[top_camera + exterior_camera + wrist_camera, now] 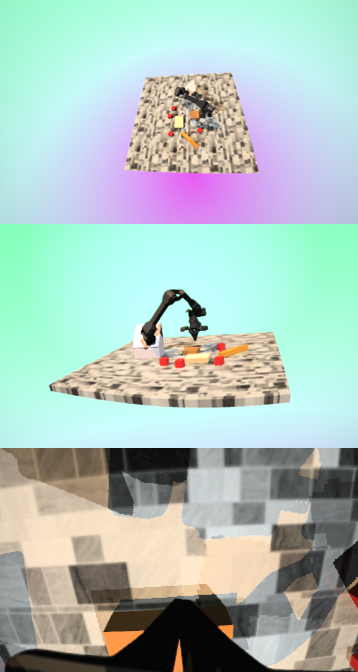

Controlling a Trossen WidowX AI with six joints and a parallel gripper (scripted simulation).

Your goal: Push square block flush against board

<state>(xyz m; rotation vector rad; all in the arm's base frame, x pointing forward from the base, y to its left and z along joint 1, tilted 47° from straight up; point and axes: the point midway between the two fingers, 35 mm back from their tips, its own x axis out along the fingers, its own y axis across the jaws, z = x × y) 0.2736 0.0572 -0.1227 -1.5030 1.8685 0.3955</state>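
The orange square block is 3 cm behind my gripper tip, 9 cm to the right of it and 5 cm below it. The rest, counted from my gripper tip: pale yellow flat slab: 3 cm ahead, 28 cm to the right, 5 cm below; long orange board: 26 cm ahead, 19 cm to the right, 4 cm below.
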